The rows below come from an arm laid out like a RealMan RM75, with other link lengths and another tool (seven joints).
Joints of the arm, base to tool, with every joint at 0 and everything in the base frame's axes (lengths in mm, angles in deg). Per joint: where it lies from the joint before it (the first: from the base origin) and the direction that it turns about. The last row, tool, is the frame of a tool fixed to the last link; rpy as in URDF.
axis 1: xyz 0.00 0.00 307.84 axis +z
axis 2: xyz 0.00 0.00 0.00 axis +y
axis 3: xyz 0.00 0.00 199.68 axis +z
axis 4: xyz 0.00 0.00 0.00 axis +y
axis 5: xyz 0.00 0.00 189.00 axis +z
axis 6: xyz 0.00 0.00 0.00 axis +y
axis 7: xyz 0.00 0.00 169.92 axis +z
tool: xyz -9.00 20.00 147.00 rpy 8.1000 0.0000 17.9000
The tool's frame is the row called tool.
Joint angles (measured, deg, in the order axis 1, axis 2, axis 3, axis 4, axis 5, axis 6, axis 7), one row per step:
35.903 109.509 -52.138 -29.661 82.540 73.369 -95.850
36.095 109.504 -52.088 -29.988 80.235 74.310 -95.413
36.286 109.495 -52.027 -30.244 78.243 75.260 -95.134
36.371 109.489 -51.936 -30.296 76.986 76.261 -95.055
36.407 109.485 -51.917 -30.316 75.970 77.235 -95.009
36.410 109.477 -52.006 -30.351 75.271 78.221 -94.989
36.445 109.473 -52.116 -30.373 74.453 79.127 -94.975
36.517 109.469 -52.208 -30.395 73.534 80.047 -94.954
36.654 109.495 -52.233 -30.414 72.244 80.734 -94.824
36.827 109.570 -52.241 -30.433 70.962 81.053 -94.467
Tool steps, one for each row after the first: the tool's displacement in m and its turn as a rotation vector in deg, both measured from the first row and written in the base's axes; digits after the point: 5 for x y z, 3 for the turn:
0.00334 -0.00784 -0.00669 -1.765 -1.439 0.589
0.00608 -0.01524 -0.01229 -3.359 -2.672 1.209
0.00719 -0.02194 -0.01615 -4.659 -3.258 1.738
0.00801 -0.02850 -0.01956 -5.888 -3.687 2.222
0.00791 -0.03485 -0.02236 -7.032 -3.919 2.742
0.00846 -0.04123 -0.02543 -8.208 -4.291 3.240
0.00921 -0.04782 -0.02855 -9.439 -4.731 3.752
0.01168 -0.05395 -0.03222 -10.693 -5.480 4.066
0.01476 -0.05834 -0.03570 -11.744 -6.242 4.030

